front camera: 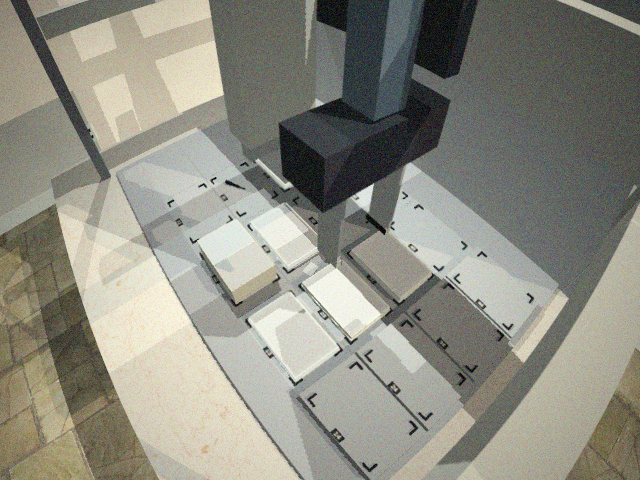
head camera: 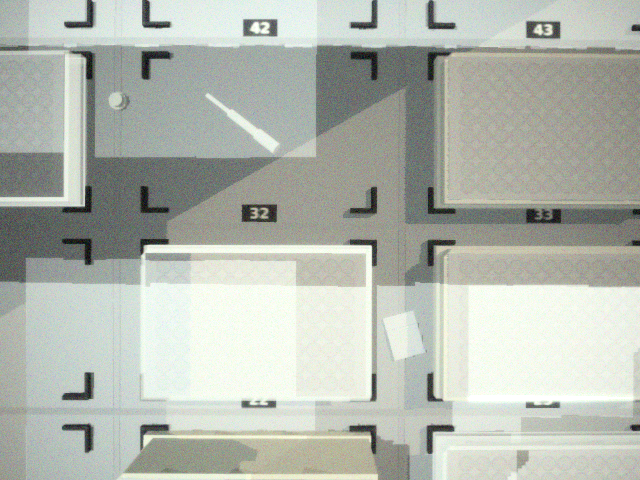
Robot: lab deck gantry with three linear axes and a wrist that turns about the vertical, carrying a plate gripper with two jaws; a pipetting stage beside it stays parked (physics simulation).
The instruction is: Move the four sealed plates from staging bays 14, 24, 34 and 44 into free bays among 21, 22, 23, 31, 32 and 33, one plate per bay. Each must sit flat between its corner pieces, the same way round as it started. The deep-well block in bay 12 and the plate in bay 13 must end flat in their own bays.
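Places are measured from the robot's base along level axes (x ahead, y left, z up), in metres.
Where they show: gripper, between the fingertips: (front camera: 354, 240); robot's base, origin of its link: (front camera: 169, 203).
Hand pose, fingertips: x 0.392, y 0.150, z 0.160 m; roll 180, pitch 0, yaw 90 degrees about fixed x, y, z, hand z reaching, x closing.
Observation:
Each offset is from my fingertips to the top centre of the thing. "spot": to the spot under its first point.
My gripper (front camera: 356, 245) is open and empty. Its jaws hang above the deck behind the plate in bay 23; their height is hard to judge. Sealed plates lie flat in bay 22 @(spot: 0.159 m back, 0.008 m right, 0.145 m down) (front camera: 284, 235) (head camera: 248, 330), bay 23 @(spot: 0.011 m ahead, 0.009 m right, 0.145 m down) (front camera: 345, 302) (head camera: 542, 335) and bay 33 @(spot: 0.005 m ahead, 0.101 m left, 0.145 m down) (front camera: 391, 264) (head camera: 542, 129). A plate @(0.328 m back, 0.107 m left, 0.145 m down) (front camera: 272, 174) (head camera: 31, 124) is in bay 31, mostly hidden by the gripper body in the front view. The deep-well block @(0.164 m back, 0.107 m right, 0.118 m down) (front camera: 237, 260) (head camera: 248, 455) stands in bay 12. Another plate @(0.000 m ahead, 0.107 m right, 0.145 m down) (front camera: 294, 335) (head camera: 563, 465) lies flat in bay 13.
A pale tapered stick @(0.174 m back, 0.113 m left, 0.152 m down) (head camera: 242, 122) lies in bay 32, with a small white cap @(0.245 m back, 0.125 m left, 0.156 m down) (head camera: 118, 100) left of it. A dark stick @(0.342 m back, 0.010 m right, 0.152 m down) (front camera: 235, 184) lies in bay 21. A small white card @(0.081 m back, 0.009 m right, 0.159 m down) (front camera: 310, 267) (head camera: 404, 335) lies between bays 22 and 23. A grey column (front camera: 268, 77) stands behind the deck.

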